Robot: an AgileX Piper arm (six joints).
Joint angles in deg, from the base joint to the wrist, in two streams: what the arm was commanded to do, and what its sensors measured. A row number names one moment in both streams.
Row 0, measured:
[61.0, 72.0, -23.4, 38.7, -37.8, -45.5]
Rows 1 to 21, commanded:
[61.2, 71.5, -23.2, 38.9, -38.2, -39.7]
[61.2, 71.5, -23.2, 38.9, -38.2, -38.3]
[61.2, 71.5, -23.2, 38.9, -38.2, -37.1]
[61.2, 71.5, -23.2, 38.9, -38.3, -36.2]
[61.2, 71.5, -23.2, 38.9, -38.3, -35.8]
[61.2, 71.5, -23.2, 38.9, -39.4, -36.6]
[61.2, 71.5, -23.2, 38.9, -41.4, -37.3]
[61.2, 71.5, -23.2, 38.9, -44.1, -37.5]
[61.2, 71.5, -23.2, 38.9, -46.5, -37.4]
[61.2, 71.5, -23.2, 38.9, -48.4, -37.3]
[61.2, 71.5, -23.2, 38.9, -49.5, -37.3]
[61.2, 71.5, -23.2, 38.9, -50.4, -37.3]
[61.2, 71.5, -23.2, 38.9, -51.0, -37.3]
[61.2, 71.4, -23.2, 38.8, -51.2, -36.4]
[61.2, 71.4, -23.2, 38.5, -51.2, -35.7]
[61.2, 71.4, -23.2, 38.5, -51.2, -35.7]
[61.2, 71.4, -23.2, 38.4, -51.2, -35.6]
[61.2, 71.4, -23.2, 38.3, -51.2, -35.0]
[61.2, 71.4, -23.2, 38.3, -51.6, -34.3]
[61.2, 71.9, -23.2, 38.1, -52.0, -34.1]
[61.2, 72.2, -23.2, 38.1, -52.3, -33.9]
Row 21, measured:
[61.0, 71.9, -23.4, 38.5, -50.5, -35.3]
